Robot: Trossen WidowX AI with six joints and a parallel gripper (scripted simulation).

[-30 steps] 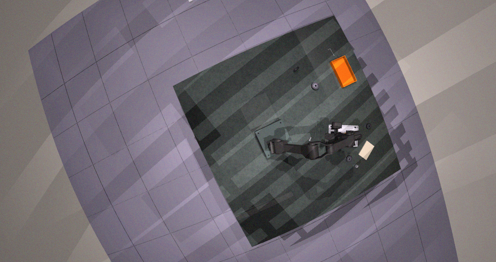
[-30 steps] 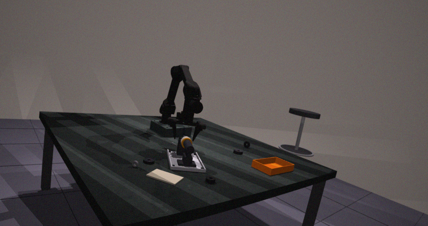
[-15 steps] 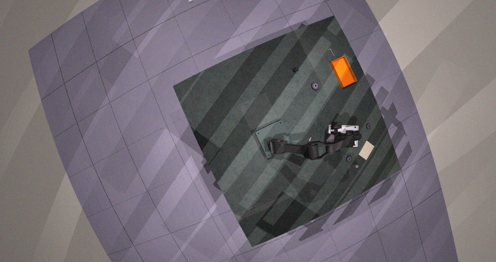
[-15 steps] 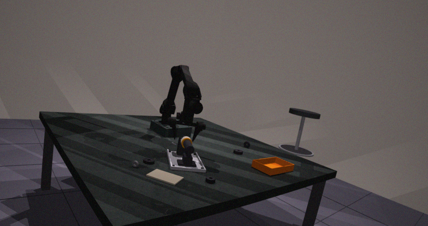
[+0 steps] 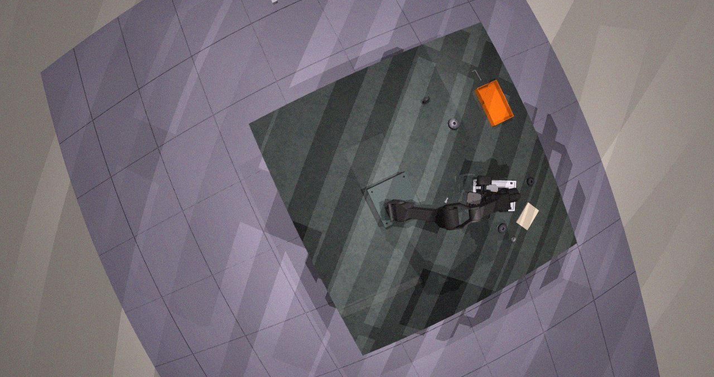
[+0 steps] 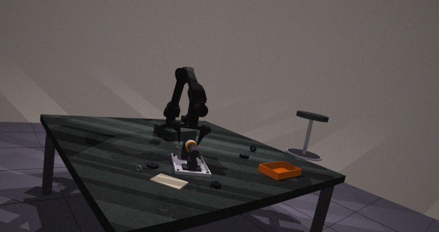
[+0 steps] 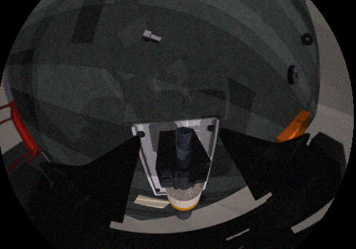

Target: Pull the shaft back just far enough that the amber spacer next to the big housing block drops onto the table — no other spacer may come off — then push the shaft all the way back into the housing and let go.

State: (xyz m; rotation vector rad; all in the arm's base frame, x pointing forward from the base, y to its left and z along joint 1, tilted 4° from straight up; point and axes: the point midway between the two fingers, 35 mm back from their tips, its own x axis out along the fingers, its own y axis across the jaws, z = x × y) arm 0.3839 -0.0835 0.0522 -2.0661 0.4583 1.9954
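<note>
Now: gripper tip 60 mm short of the cream spacer, 30 mm to the left of it and 10 mm below it. Round my gripper tip: orange tray: 280 mm ahead, 380 mm to the left, 60 mm below; cream card: 260 mm ahead, 220 mm to the right, 60 mm below; amber spacer: 90 mm ahead, 40 mm to the right, 10 mm above.
</note>
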